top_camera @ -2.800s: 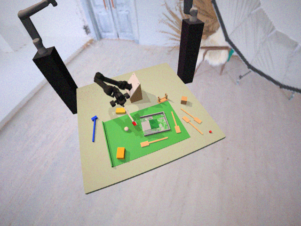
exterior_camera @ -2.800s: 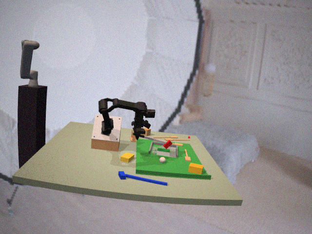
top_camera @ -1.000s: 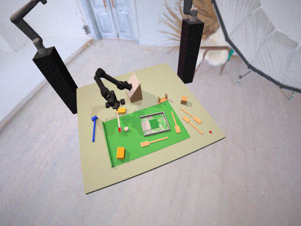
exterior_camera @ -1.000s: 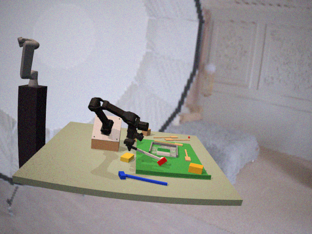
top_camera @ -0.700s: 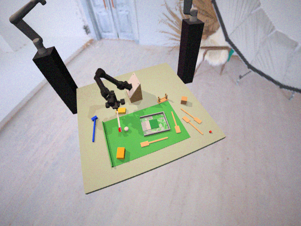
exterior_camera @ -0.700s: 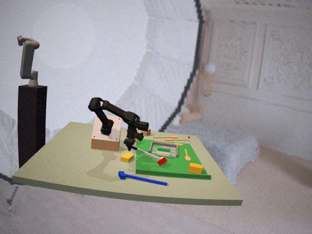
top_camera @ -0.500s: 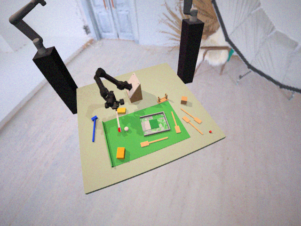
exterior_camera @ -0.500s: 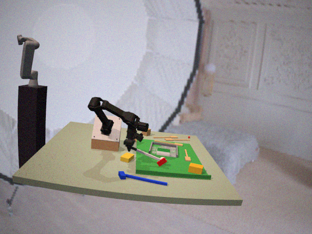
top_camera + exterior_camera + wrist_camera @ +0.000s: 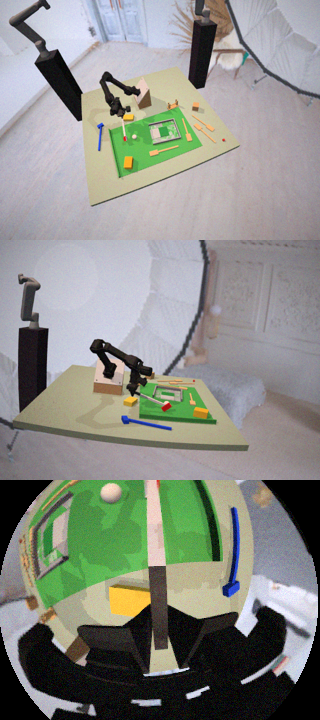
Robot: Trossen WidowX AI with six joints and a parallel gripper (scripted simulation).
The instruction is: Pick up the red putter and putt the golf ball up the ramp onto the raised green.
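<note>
Now: the red putter 120 mm ahead of my gripper tip. The rest, counted from my gripper tip: green mat 270 mm ahead, 220 mm to the left, 70 mm below; white golf ball 230 mm ahead, 70 mm to the left, 50 mm below; blue putter 110 mm ahead, 250 mm to the right, 60 mm below.
</note>
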